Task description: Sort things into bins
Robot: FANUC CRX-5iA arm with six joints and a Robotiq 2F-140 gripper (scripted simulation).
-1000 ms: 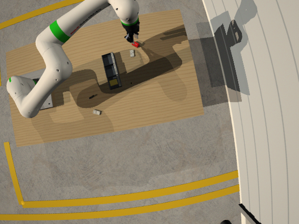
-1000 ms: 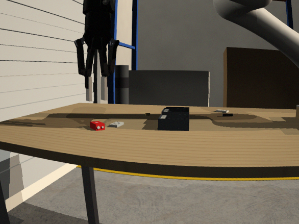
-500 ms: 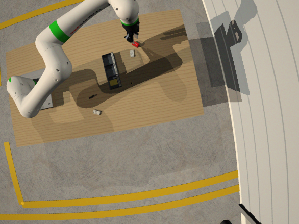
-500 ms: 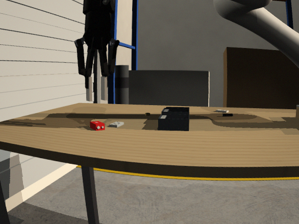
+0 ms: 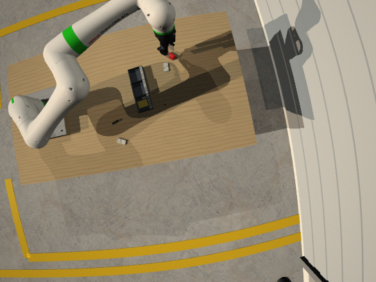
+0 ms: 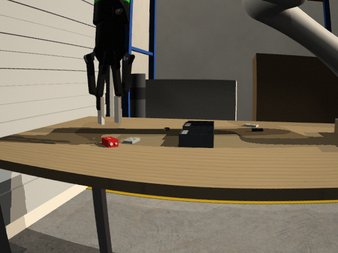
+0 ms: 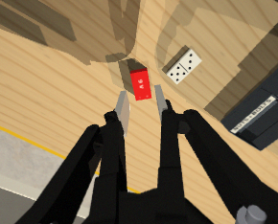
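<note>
My hand is 1 cm past the red battery, 1 cm to the right of it and 8 cm above it. Also, from my hand: yellow pad: 22 cm behind, 22 cm to the right, 8 cm below; nut: 11 cm behind, 26 cm to the right, 8 cm below; black three-part bin: 21 cm behind, 14 cm to the right, 7 cm below.
</note>
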